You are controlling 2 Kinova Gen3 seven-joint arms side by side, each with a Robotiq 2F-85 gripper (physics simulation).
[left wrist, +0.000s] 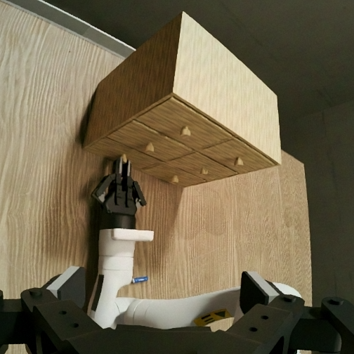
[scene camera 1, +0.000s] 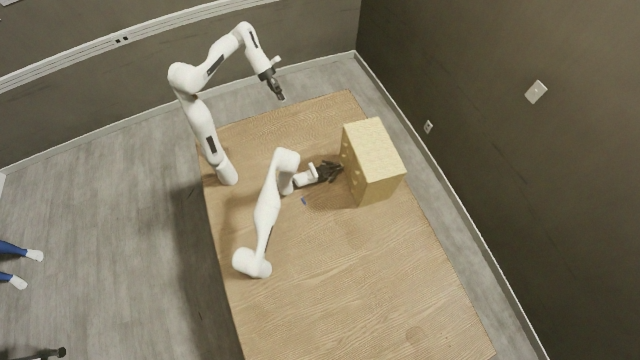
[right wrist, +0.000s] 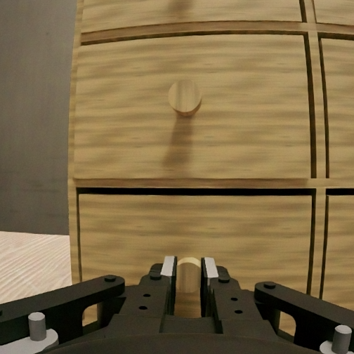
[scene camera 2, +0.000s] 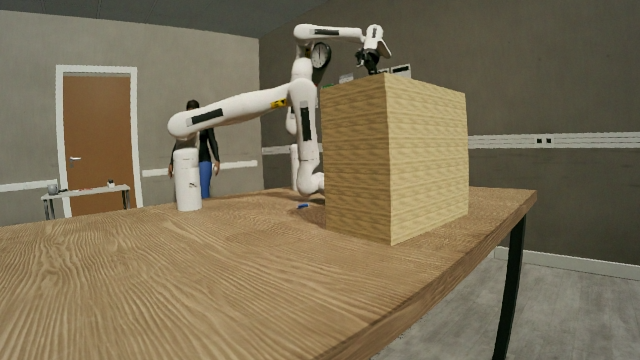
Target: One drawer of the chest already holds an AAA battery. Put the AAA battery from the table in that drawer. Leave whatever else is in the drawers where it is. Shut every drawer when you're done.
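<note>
The pale wooden chest (scene camera 1: pixel 375 145) (scene camera 2: pixel 425 155) (left wrist: pixel 220 75) has two columns of drawers, and the drawers in view look shut; their insides are hidden. The blue AAA battery (scene camera 1: pixel 303 201) (scene camera 2: pixel 302 206) (left wrist: pixel 140 279) lies on the table beside the right arm's wrist, away from the chest. My right gripper (scene camera 1: pixel 341 168) (left wrist: pixel 122 159) (right wrist: pixel 188 272) is shut on the round knob (right wrist: pixel 189 282) of the bottom drawer (right wrist: pixel 125 225) in the left column of the right wrist view. My left gripper (scene camera 1: pixel 282 98) (left wrist: pixel 162 287) is open and empty, high above the table; in scene camera 2 its fingertips are partly hidden behind the chest.
The middle drawer's knob (right wrist: pixel 185 96) sticks out above the held one. The right forearm (left wrist: pixel 185 310) reaches low over the wooden table (scene camera 1: pixel 350 280) (scene camera 2: pixel 175 280), close to the battery. A wall (scene camera 1: pixel 475 100) stands beyond the chest.
</note>
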